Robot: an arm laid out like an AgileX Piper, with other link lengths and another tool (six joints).
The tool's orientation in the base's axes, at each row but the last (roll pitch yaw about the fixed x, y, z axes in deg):
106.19 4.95 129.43
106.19 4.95 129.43
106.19 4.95 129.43
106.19 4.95 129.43
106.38 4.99 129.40
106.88 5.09 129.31
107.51 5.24 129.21
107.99 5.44 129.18
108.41 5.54 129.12
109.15 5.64 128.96
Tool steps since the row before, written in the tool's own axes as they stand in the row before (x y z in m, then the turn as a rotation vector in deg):
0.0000 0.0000 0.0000 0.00 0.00 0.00
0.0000 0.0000 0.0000 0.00 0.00 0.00
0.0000 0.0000 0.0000 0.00 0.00 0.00
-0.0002 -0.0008 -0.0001 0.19 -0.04 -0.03
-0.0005 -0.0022 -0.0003 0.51 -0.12 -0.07
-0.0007 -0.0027 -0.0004 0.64 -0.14 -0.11
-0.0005 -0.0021 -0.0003 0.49 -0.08 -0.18
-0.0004 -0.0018 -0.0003 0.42 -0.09 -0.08
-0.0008 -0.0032 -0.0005 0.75 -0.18 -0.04
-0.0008 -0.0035 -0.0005 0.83 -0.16 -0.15
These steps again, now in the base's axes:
0.0000 0.0000 0.0000 0.00 0.00 0.00
0.0000 0.0000 0.0000 0.00 0.00 0.00
0.0000 0.0000 0.0000 0.00 0.00 0.00
-0.0001 -0.0004 -0.0007 -0.15 0.12 -0.05
-0.0003 -0.0011 -0.0020 -0.40 0.32 -0.14
-0.0003 -0.0014 -0.0024 -0.51 0.39 -0.16
-0.0003 -0.0011 -0.0019 -0.46 0.25 -0.07
-0.0003 -0.0010 -0.0016 -0.34 0.25 -0.10
-0.0005 -0.0018 -0.0028 -0.53 0.51 -0.23
-0.0006 -0.0019 -0.0030 -0.66 0.51 -0.18

